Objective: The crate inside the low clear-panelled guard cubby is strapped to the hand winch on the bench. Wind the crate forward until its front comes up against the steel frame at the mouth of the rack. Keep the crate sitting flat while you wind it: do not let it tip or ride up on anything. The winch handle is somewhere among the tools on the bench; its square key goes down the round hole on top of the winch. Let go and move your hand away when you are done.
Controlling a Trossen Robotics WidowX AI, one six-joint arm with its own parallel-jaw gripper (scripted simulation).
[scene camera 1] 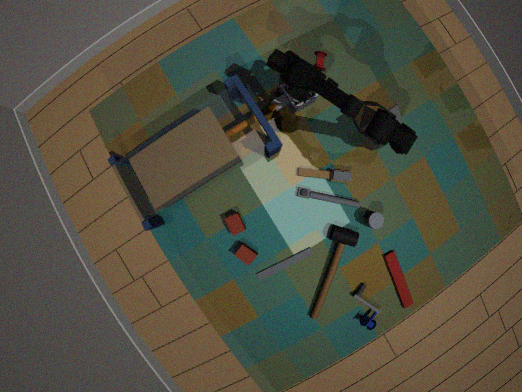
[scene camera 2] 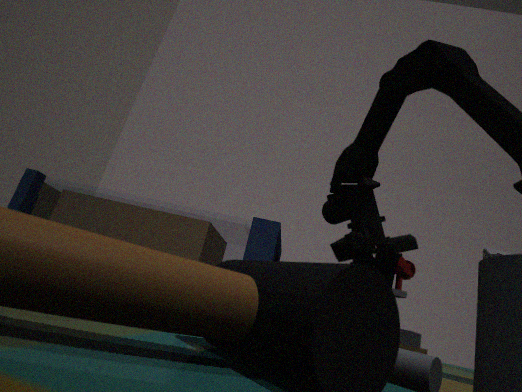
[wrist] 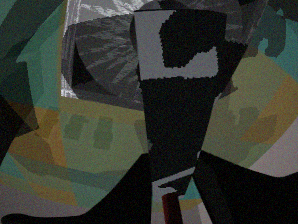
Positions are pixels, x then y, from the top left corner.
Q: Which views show the mallet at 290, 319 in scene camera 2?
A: Scene camera 1 and scene camera 2 only.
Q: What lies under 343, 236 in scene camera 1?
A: A mallet.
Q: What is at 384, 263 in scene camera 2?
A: My gripper.
